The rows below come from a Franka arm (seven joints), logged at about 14 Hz.
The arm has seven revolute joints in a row. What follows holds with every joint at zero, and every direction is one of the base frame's.
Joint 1 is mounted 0.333 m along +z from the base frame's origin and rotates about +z.
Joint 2 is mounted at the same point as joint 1 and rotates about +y.
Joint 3 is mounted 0.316 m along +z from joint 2 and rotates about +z.
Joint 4 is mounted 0.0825 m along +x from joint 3 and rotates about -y.
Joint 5 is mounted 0.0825 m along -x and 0.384 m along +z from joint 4 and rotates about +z.
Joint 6 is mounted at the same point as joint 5 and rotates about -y.
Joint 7 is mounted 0.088 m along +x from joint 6 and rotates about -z.
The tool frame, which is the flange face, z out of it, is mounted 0.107 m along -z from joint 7; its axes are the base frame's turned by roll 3.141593, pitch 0 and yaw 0 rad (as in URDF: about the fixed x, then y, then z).
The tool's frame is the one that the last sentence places.
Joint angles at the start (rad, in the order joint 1, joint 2, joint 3, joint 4, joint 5, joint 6, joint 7):
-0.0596, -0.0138, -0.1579, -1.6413, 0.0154, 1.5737, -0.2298
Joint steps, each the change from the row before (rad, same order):
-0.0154, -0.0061, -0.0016, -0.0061, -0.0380, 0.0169, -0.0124
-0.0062, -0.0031, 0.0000, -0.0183, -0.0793, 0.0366, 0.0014
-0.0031, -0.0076, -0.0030, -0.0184, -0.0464, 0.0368, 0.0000
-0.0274, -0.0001, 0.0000, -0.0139, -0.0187, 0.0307, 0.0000
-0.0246, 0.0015, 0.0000, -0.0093, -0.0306, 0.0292, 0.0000
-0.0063, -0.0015, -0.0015, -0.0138, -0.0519, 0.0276, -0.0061
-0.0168, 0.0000, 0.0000, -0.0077, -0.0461, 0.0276, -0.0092
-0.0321, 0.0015, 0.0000, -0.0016, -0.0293, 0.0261, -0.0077
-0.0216, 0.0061, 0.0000, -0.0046, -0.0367, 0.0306, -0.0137
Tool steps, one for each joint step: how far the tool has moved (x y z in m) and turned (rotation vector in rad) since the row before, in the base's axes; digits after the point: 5 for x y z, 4 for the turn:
-0.00310, -0.01325, 0.00183, -0.0392, -0.0082, -0.0024
-0.00054, -0.01171, -0.00340, -0.0814, -0.0023, -0.0003
-0.00099, -0.00784, -0.00091, -0.0495, -0.0141, 0.0020
-0.00231, -0.01640, -0.00362, -0.0218, -0.0113, -0.0210
-0.00213, -0.01593, -0.00217, -0.0340, -0.0087, -0.0163
-0.00103, -0.00845, -0.00234, -0.0526, 0.0024, 0.0101
-0.00198, -0.01252, -0.00016, -0.0484, -0.0017, 0.0050
-0.00456, -0.01908, 0.00155, -0.0339, -0.0088, -0.0132
-0.00144, -0.01408, -0.00180, -0.0401, 0.0005, 0.0063

